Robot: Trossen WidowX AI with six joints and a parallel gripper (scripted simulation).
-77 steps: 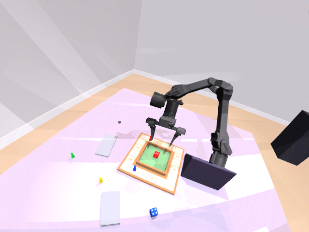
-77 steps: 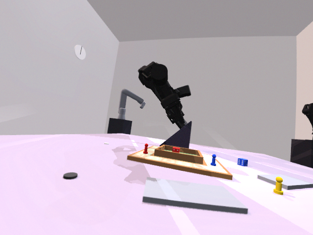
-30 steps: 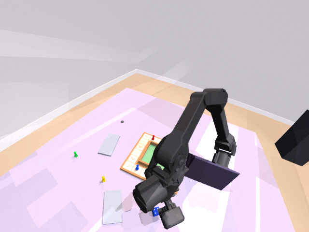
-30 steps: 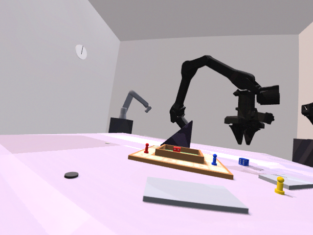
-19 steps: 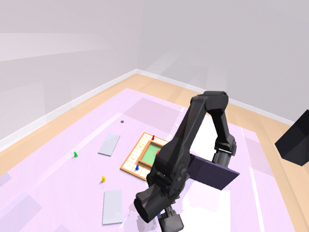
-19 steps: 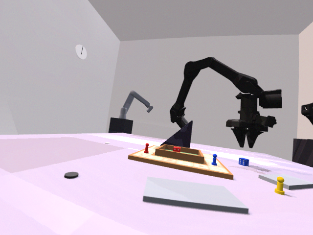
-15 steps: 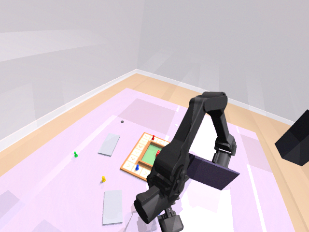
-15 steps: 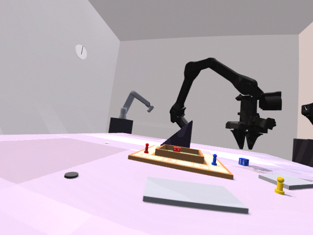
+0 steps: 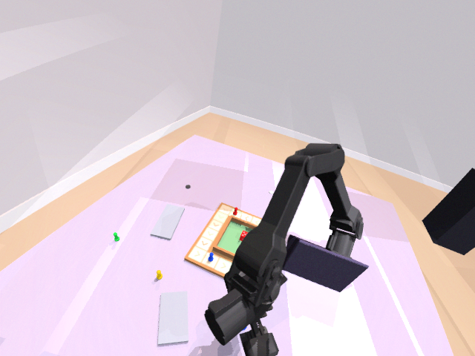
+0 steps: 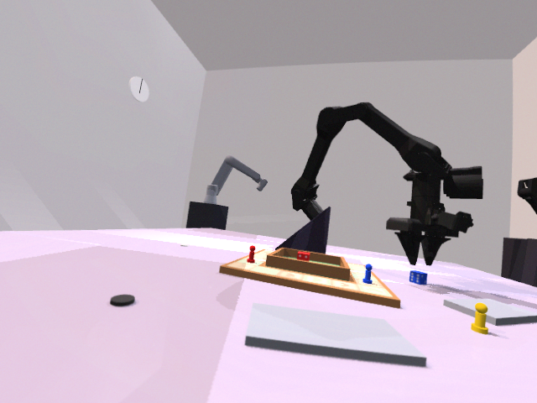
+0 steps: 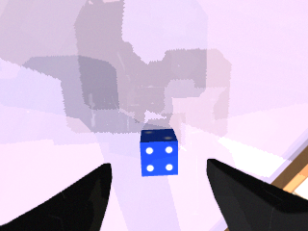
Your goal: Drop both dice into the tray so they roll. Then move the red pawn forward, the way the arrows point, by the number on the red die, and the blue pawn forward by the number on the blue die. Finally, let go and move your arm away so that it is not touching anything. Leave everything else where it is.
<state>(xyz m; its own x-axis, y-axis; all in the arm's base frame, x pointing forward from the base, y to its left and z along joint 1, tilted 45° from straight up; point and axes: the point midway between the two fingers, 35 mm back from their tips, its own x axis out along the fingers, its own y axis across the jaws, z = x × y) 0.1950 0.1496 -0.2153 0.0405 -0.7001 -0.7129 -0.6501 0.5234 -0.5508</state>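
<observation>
Now: the red pawn 350 mm to the right of my gripper tip, 160 mm ahead of it and 10 mm below it. The rest, counted from my gripper tip: blue pawn 150 mm ahead, 130 mm to the right, 10 mm below; yellow pawn 250 mm ahead, 30 mm below, 10 mm to the right; green tray 250 mm to the right, 90 mm ahead, 30 mm below.
</observation>
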